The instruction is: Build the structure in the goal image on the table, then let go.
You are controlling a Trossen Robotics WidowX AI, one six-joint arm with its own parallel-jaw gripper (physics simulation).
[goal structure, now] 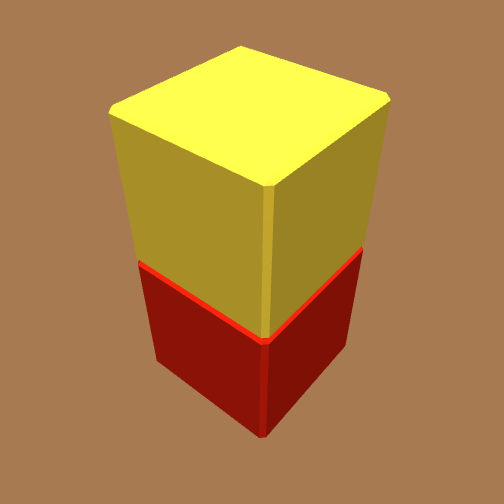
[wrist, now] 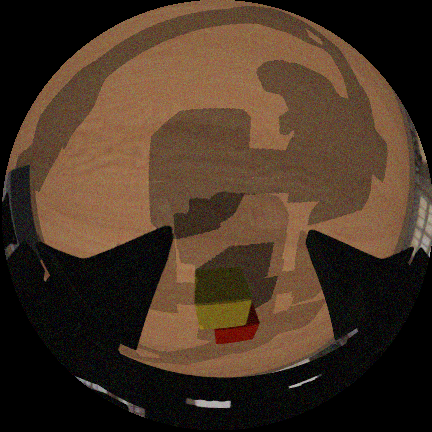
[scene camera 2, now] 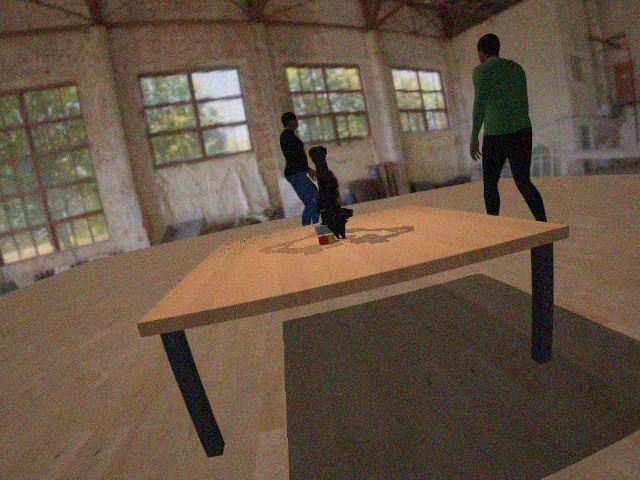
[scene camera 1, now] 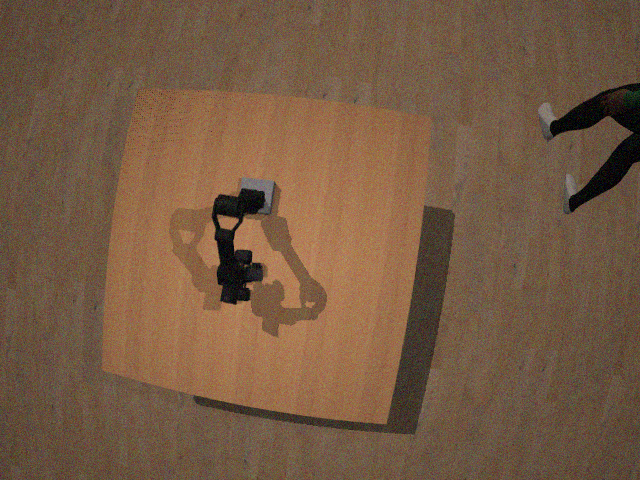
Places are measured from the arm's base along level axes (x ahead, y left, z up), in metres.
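Where they show: gripper, between the fingertips: (wrist: pixel 243 235) (scene camera 2: pixel 341 238); arm's base, origin of its link: (scene camera 1: pixel 255 200).
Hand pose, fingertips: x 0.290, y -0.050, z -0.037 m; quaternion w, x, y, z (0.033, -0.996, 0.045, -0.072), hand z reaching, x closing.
Things, the pixels of their centre, and the offset from my fingertips. Level surfaces: height alone.
- yellow block, middle of its body: (wrist: pixel 220 298) (scene camera 2: pixel 330 237) dz +0.010, dx -0.018, dy -0.043 m
- red block, middle of its body: (wrist: pixel 232 320) (scene camera 2: pixel 323 240) dz +0.010, dx -0.009, dy -0.078 m
- wooden table, height of its surface: dz -0.006 m
My gripper (scene camera 1: pixel 241 275) (scene camera 2: pixel 341 236) (wrist: pixel 243 235) points down, low over the table, with its fingers wide open. A yellow block (scene camera 2: pixel 331 238) (wrist: pixel 223 314) shows in the gap between the fingers in the wrist view, apart from both. A red block (scene camera 2: pixel 324 239) (wrist: pixel 236 334) is right beside it, partly hidden behind it in the wrist view. Whether the blocks touch is hard to tell. Both blocks are hidden under the arm in scene camera 1. The blocks are on the wooden table (scene camera 1: pixel 330 170) (scene camera 2: pixel 268 279) (wrist: pixel 165 75).
The arm's grey base (scene camera 1: pixel 267 188) (scene camera 2: pixel 321 228) stands on the table near the gripper. The black arm (scene camera 1: pixel 225 248) (scene camera 2: pixel 326 180) rises over it. Arm shadows cross the table. A person in green (scene camera 2: pixel 501 98) and a person in black (scene camera 2: pixel 293 149) stand on the floor beyond the table.
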